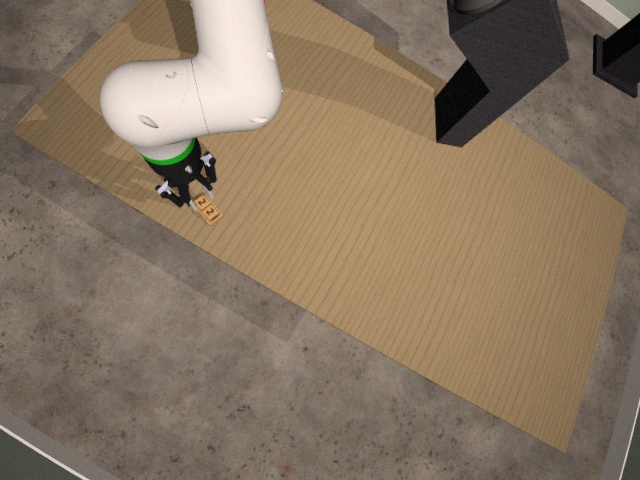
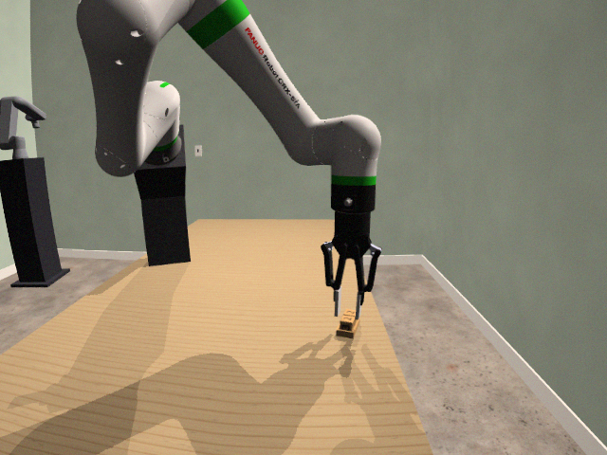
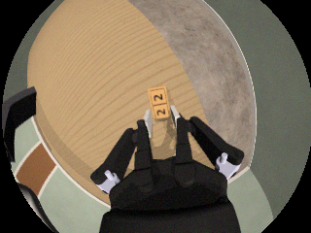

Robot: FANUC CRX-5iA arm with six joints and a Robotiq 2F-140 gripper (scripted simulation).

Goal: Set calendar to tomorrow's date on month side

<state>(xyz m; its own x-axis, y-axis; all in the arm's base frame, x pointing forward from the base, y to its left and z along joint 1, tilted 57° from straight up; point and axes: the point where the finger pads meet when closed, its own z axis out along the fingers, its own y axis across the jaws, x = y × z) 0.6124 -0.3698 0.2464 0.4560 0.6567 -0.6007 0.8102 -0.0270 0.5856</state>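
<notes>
Now: the wooden tray 1 cm ahead of my hand, 1 cm to the left of it and 7 cm below it.
</notes>
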